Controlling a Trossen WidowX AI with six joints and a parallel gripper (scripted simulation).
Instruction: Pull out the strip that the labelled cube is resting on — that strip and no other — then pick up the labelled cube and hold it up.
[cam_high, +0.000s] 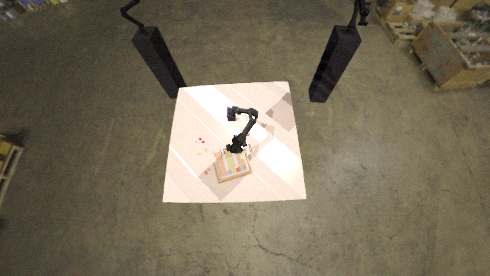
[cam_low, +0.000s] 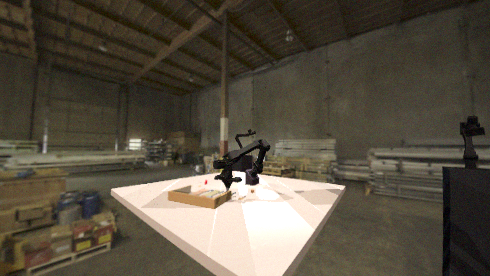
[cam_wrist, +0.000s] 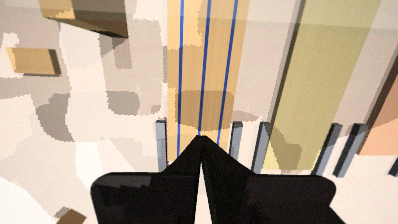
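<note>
The brown block lies 16 cm behind my gripper tip, 9 cm to the left of it and 1 cm below it.
</note>
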